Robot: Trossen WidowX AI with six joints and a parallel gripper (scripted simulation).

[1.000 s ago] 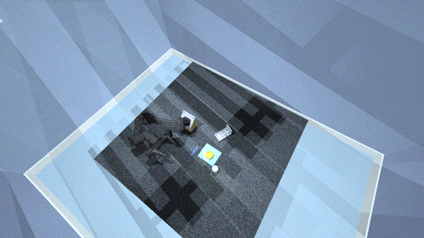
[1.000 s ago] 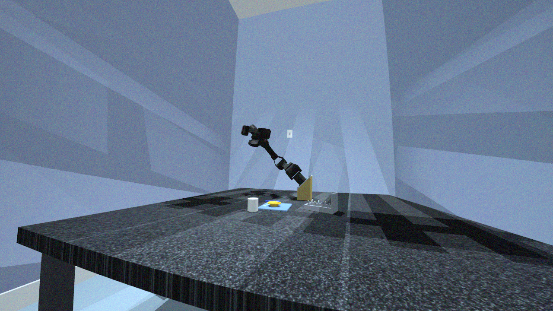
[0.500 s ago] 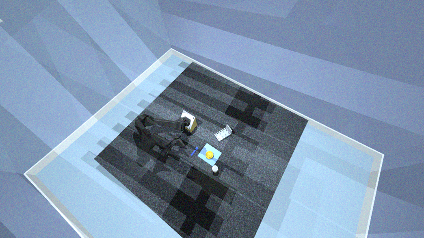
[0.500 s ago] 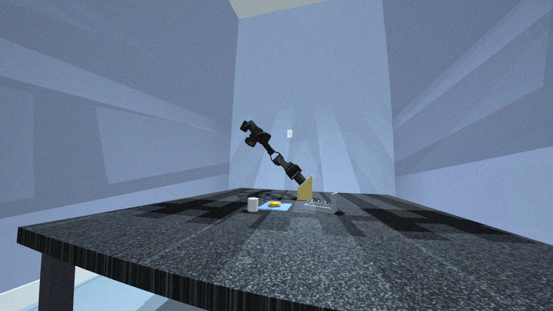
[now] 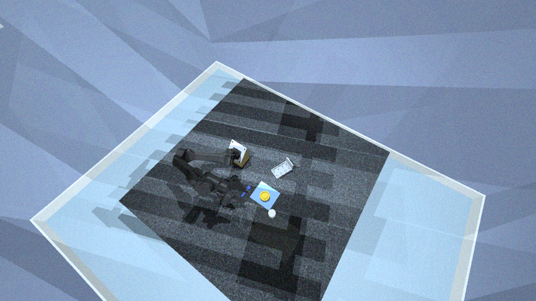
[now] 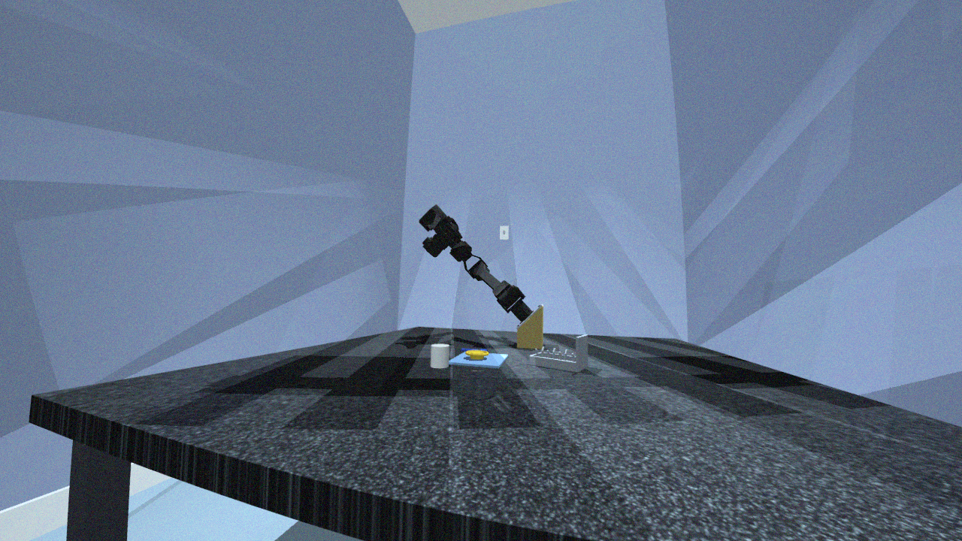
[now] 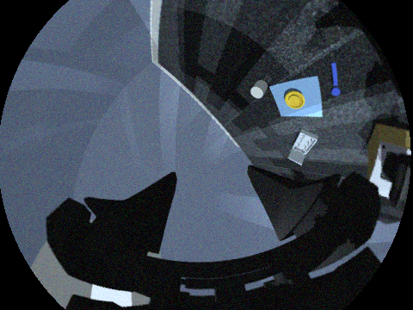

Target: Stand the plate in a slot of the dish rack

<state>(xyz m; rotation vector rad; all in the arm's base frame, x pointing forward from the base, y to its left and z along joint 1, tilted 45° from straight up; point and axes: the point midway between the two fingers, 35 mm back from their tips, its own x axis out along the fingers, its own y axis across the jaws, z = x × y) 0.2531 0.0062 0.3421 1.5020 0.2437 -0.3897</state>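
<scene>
Now: the yellow plate 32 cm below my gripper tip, 12 cm to the left of it and 2 cm ahead of it. Also, from my gripper tip: light blue mat: 33 cm below, 13 cm to the left, 1 cm ahead; then grey dish rack: 33 cm to the left, 31 cm below, 1 cm ahead; then white cup: 31 cm below, 12 cm ahead, 5 cm to the left.
</scene>
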